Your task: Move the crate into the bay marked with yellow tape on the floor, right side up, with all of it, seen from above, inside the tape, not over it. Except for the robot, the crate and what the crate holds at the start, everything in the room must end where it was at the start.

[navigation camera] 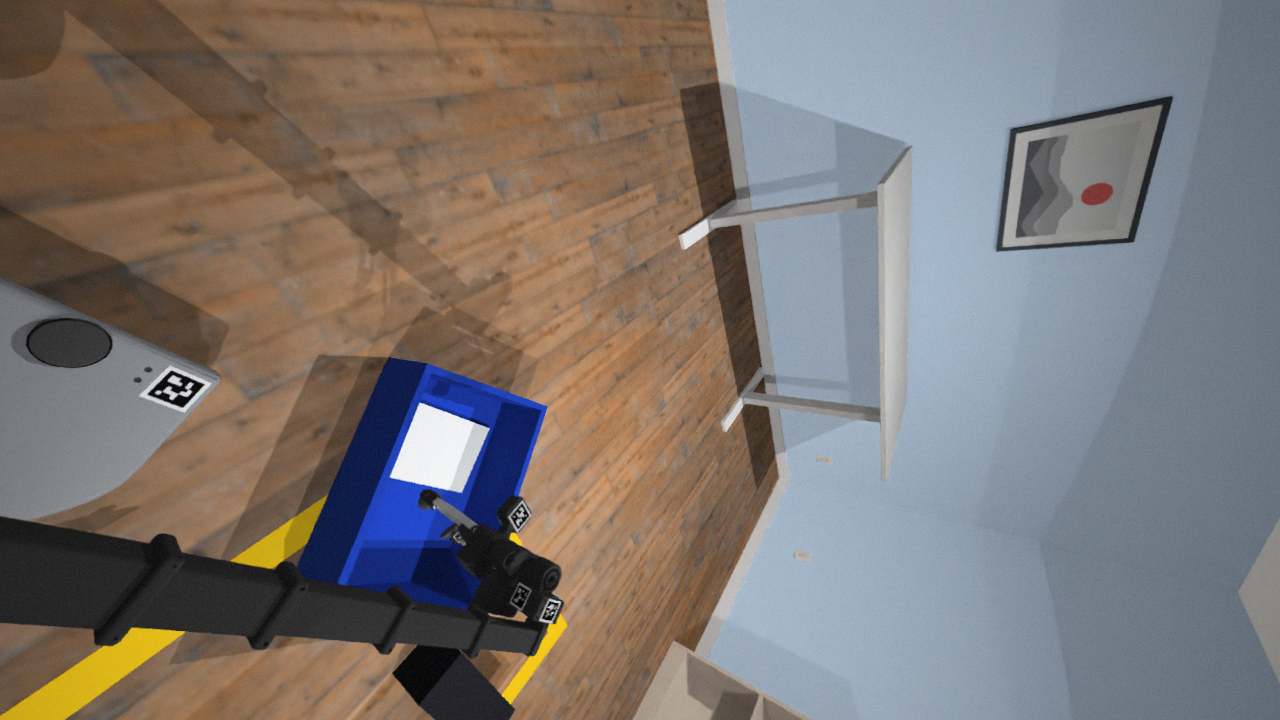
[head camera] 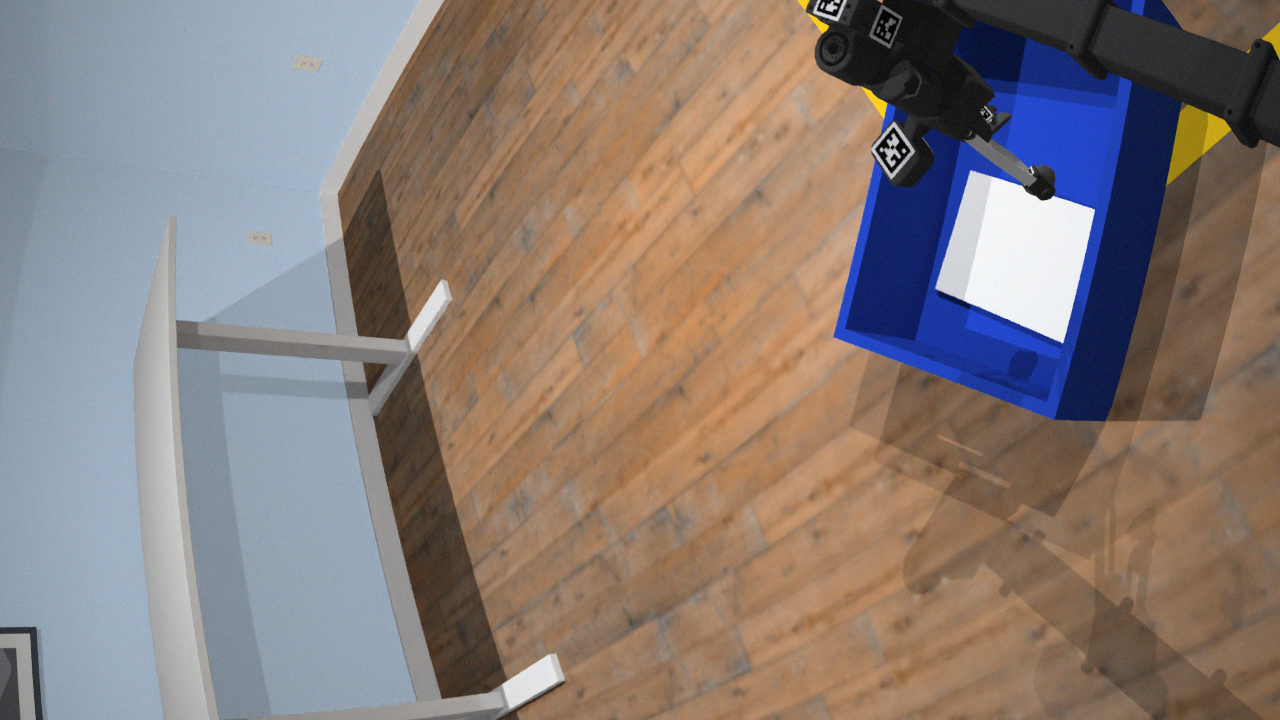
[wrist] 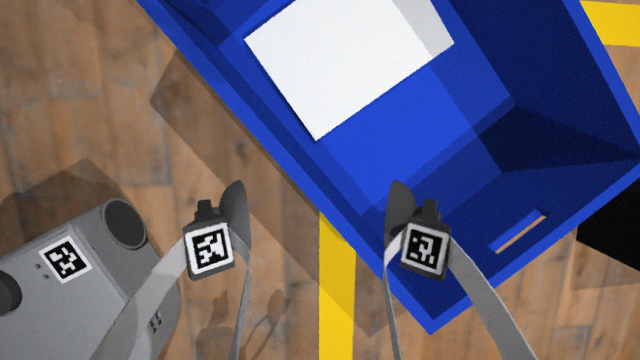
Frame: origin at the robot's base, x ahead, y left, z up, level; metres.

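Seen in the pictures: gripper, fingertip midpoint: (navigation camera: 435, 512) (head camera: 1025, 156); robot's base, origin of the base link: (navigation camera: 70, 340).
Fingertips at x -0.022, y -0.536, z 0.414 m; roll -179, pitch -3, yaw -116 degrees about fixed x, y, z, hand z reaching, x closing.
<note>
Pixels of each thing's top centre, then the offset from my fingertips to it. "spot": a spot on its surface instead. Level surfaces: height alone.
- blue open crate, middle of its top: (head camera: 985, 168) (navigation camera: 455, 498) 0.194 m down, 0.030 m ahead, 0.162 m right
- floor with a white block, middle of its top: (head camera: 1025, 255) (navigation camera: 434, 447) 0.382 m down, 0.123 m ahead, 0.142 m right
- yellow tape, surface spot: (head camera: 1194, 138) (navigation camera: 298, 527) spot: 0.414 m down, 0.167 m back, 0.029 m left
- black box, middle of its top: (navigation camera: 472, 707) 0.253 m down, 0.468 m back, 0.626 m right
- white table, its level: 0.536 m up
The blue open crate (head camera: 1141, 268) (navigation camera: 362, 456) (wrist: 395, 160) stands upright on the floor with a white block (head camera: 1020, 259) (navigation camera: 438, 447) (wrist: 345, 65) inside. It lies over the yellow tape (head camera: 1194, 138) (navigation camera: 286, 532) (wrist: 335, 320). The end with the white block sticks out past the tape, and tape shows beside both long walls. My gripper (head camera: 1040, 182) (navigation camera: 429, 499) (wrist: 317, 205) is open and holds nothing. In the wrist view its fingers are wide apart above the crate's long rim, one over the crate and one over the floor.
A black box (navigation camera: 452, 685) (wrist: 612, 225) stands close to the crate's other end. My base (navigation camera: 80, 438) (wrist: 50, 310) is beside the crate's long wall. A white table (head camera: 156, 447) (navigation camera: 895, 304) stands by the wall. Part of a beige shelf unit (navigation camera: 666, 685) shows at the navigation view's bottom edge.
</note>
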